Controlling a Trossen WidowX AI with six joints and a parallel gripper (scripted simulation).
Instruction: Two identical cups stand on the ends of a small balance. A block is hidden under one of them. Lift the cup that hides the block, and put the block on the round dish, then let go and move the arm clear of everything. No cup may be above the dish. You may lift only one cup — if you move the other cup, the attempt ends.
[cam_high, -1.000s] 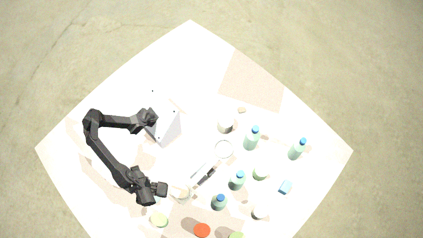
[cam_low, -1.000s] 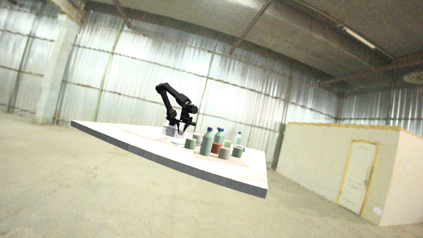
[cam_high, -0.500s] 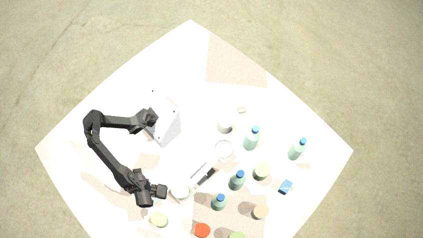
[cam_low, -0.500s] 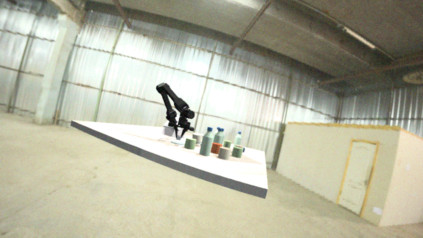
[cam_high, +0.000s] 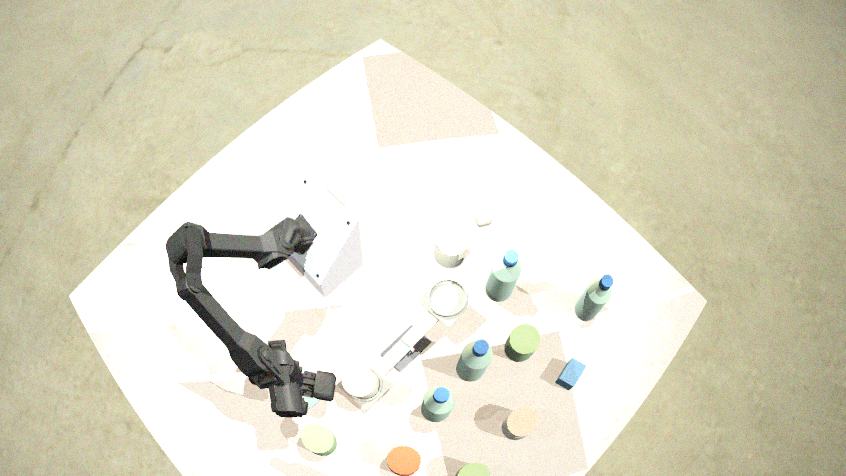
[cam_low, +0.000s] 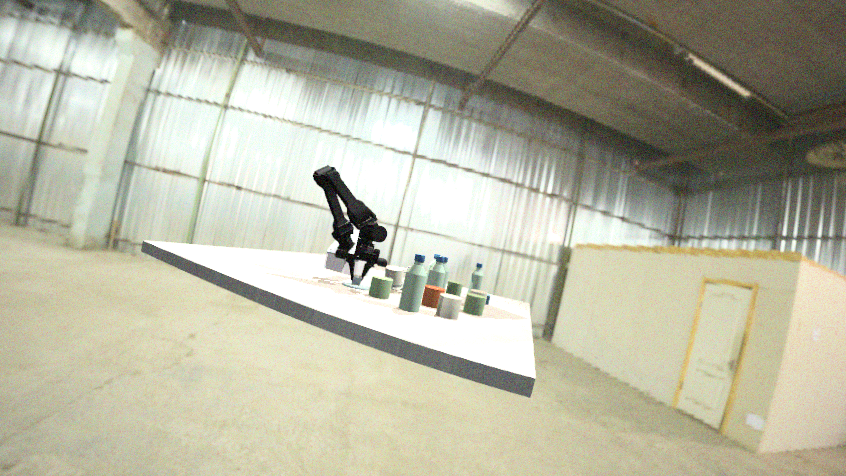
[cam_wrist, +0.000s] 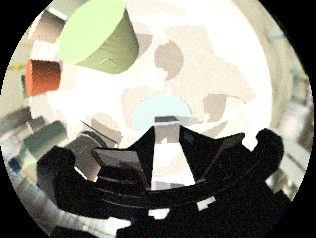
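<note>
The round dish is 2 cm below my gripper tip. Round my gripper tip: blue block 38 cm ahead, 48 cm to the left; grey balance 7 cm ahead, 26 cm to the left, 2 cm above; orange cylinder 26 cm ahead, 6 cm to the left, 2 cm above.
</note>
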